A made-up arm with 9 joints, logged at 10 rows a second.
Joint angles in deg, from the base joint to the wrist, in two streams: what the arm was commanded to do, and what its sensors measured. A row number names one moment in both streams.
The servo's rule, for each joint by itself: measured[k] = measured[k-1] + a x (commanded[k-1-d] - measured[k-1]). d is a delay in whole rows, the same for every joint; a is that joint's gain. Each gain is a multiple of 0.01, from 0.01 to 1. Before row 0 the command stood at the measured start. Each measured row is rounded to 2 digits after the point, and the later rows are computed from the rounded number. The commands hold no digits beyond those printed.
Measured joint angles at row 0: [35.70 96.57 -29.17 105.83 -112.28 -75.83 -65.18 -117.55 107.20]
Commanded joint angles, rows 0 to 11: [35.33 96.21 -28.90 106.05 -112.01 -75.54 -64.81 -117.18 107.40]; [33.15 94.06 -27.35 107.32 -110.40 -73.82 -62.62 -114.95 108.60]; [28.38 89.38 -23.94 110.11 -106.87 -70.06 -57.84 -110.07 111.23]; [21.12 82.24 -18.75 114.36 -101.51 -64.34 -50.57 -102.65 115.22]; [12.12 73.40 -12.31 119.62 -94.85 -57.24 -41.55 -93.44 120.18]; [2.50 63.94 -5.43 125.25 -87.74 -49.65 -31.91 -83.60 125.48]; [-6.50 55.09 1.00 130.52 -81.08 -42.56 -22.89 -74.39 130.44]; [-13.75 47.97 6.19 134.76 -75.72 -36.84 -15.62 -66.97 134.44]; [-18.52 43.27 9.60 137.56 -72.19 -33.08 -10.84 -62.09 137.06]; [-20.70 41.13 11.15 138.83 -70.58 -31.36 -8.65 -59.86 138.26]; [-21.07 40.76 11.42 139.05 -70.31 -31.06 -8.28 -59.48 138.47]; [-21.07 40.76 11.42 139.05 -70.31 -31.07 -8.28 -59.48 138.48]
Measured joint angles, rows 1 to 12: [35.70 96.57 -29.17 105.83 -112.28 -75.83 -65.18 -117.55 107.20]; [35.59 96.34 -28.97 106.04 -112.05 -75.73 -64.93 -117.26 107.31]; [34.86 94.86 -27.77 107.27 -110.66 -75.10 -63.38 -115.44 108.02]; [32.92 91.30 -24.94 110.00 -107.48 -73.44 -59.67 -111.20 109.79]; [29.38 85.41 -20.36 114.19 -102.47 -70.44 -53.57 -104.45 112.78]; [24.20 77.60 -14.40 119.40 -96.07 -66.08 -45.52 -95.75 116.85]; [17.69 68.72 -7.76 125.02 -89.07 -60.66 -36.40 -86.15 121.60]; [10.43 59.86 -1.28 130.30 -82.36 -54.69 -27.35 -76.86 126.46]; [3.18 52.13 4.25 134.58 -76.78 -48.80 -19.49 -69.05 130.85]; [-3.33 46.37 8.21 137.44 -72.92 -43.61 -13.69 -63.55 134.27]; [-8.54 42.96 10.39 138.77 -70.95 -39.57 -10.31 -60.63 136.46]; [-12.30 41.53 11.15 139.04 -70.41 -36.76 -8.95 -59.72 137.57]
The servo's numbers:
d 1
a 0.30 0.65 0.74 0.96 0.84 0.33 0.67 0.79 0.55

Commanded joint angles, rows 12 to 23: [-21.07 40.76 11.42 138.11 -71.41 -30.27 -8.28 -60.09 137.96]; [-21.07 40.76 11.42 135.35 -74.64 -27.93 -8.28 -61.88 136.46]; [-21.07 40.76 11.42 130.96 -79.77 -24.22 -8.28 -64.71 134.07]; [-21.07 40.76 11.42 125.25 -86.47 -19.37 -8.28 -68.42 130.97]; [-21.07 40.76 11.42 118.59 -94.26 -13.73 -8.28 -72.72 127.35]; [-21.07 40.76 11.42 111.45 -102.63 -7.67 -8.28 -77.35 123.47]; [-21.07 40.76 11.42 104.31 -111.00 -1.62 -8.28 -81.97 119.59]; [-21.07 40.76 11.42 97.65 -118.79 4.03 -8.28 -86.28 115.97]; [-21.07 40.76 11.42 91.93 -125.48 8.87 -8.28 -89.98 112.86]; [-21.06 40.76 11.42 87.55 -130.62 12.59 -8.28 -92.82 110.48]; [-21.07 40.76 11.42 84.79 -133.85 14.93 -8.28 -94.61 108.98]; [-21.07 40.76 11.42 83.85 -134.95 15.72 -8.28 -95.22 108.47]
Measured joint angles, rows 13 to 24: [-14.93 41.03 11.35 139.05 -70.33 -34.88 -8.50 -59.53 138.07]; [-16.77 40.85 11.40 138.15 -71.24 -33.36 -8.35 -59.97 138.01]; [-18.06 40.79 11.41 135.46 -74.10 -31.57 -8.30 -61.48 137.16]; [-18.96 40.77 11.42 131.14 -78.86 -29.14 -8.29 -64.03 135.46]; [-19.59 40.76 11.42 125.49 -85.25 -25.92 -8.28 -67.50 132.99]; [-20.03 40.76 11.42 118.87 -92.82 -21.90 -8.28 -71.62 129.89]; [-20.34 40.76 11.42 111.75 -101.06 -17.20 -8.28 -76.15 126.36]; [-20.56 40.76 11.42 104.61 -109.41 -12.06 -8.28 -80.75 122.64]; [-20.71 40.76 11.42 97.93 -117.29 -6.75 -8.28 -85.12 118.97]; [-20.82 40.76 11.42 92.17 -124.17 -1.60 -8.28 -88.96 115.61]; [-20.89 40.76 11.42 87.73 -129.59 3.08 -8.28 -92.01 112.79]; [-20.94 40.76 11.42 84.91 -133.17 6.99 -8.28 -94.06 110.69]
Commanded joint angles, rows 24 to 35: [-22.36 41.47 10.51 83.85 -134.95 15.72 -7.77 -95.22 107.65]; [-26.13 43.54 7.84 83.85 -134.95 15.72 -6.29 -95.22 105.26]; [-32.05 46.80 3.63 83.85 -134.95 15.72 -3.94 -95.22 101.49]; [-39.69 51.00 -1.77 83.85 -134.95 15.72 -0.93 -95.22 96.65]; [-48.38 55.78 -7.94 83.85 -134.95 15.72 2.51 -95.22 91.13]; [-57.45 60.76 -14.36 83.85 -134.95 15.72 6.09 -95.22 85.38]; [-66.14 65.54 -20.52 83.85 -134.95 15.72 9.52 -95.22 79.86]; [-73.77 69.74 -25.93 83.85 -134.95 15.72 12.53 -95.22 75.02]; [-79.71 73.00 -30.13 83.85 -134.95 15.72 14.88 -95.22 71.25]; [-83.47 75.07 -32.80 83.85 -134.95 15.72 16.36 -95.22 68.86]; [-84.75 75.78 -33.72 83.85 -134.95 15.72 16.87 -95.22 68.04]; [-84.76 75.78 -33.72 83.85 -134.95 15.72 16.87 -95.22 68.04]
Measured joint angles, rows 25 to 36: [-20.98 40.76 11.42 83.89 -134.67 9.87 -8.28 -94.98 109.47]; [-21.39 41.22 10.75 83.85 -134.91 11.80 -7.94 -95.17 108.47]; [-22.81 42.73 8.60 83.85 -134.94 13.09 -6.83 -95.21 106.70]; [-25.58 45.38 4.92 83.85 -134.95 13.96 -4.89 -95.22 103.83]; [-29.81 49.03 -0.03 83.85 -134.95 14.54 -2.24 -95.22 99.88]; [-35.38 53.42 -5.88 83.85 -134.95 14.93 0.94 -95.22 95.07]; [-42.00 58.19 -12.16 83.85 -134.95 15.19 4.39 -95.22 89.74]; [-49.24 62.97 -18.35 83.85 -134.95 15.36 7.83 -95.22 84.31]; [-56.60 67.37 -23.96 83.85 -134.95 15.48 10.98 -95.22 79.20]; [-63.53 71.03 -28.53 83.85 -134.95 15.56 13.59 -95.22 74.83]; [-69.51 73.66 -31.69 83.85 -134.95 15.61 15.45 -95.22 71.55]; [-74.08 75.04 -33.19 83.85 -134.95 15.65 16.40 -95.22 69.62]
